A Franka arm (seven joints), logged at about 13 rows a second.
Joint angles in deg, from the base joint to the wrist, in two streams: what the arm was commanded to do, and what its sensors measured. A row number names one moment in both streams.
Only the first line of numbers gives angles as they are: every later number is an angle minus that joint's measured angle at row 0.
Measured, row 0:
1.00 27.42 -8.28 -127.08 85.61 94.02 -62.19
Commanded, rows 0 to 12:
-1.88 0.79 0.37 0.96 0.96 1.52 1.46
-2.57 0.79 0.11 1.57 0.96 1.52 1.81
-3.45 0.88 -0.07 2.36 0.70 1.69 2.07
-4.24 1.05 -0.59 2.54 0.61 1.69 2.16
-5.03 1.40 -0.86 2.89 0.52 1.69 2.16
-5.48 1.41 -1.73 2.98 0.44 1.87 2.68
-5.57 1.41 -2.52 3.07 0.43 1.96 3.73
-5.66 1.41 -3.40 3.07 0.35 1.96 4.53
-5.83 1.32 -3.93 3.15 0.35 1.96 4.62
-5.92 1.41 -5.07 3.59 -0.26 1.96 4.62
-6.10 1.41 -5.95 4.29 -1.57 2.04 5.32
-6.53 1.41 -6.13 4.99 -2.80 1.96 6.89
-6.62 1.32 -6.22 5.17 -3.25 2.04 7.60
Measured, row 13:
-3.15 -0.01 -2.95 0.53 -3.00 -0.98 0.82
